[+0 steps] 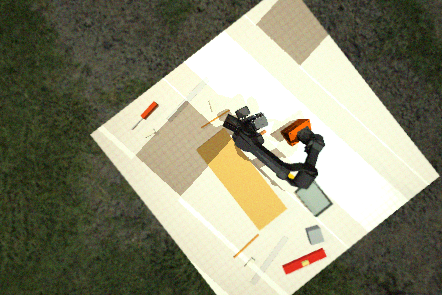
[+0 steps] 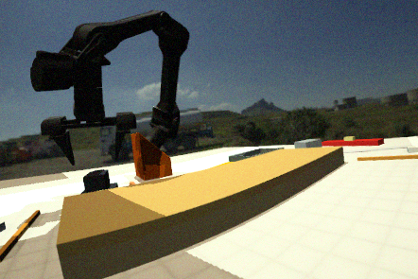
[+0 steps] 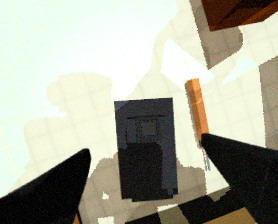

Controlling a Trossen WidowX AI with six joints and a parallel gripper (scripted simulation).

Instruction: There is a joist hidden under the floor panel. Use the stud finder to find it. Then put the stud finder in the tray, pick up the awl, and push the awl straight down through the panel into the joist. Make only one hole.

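The stud finder lies 30 mm below my gripper tip. From my gripper tip the other things lie so: yellow bar: 290 mm to the left, 70 mm below, 20 mm behind; then pale teal tray: 500 mm to the left, 100 mm behind, 60 mm below; then awl: 80 mm to the left, 70 mm below, 20 mm ahead.
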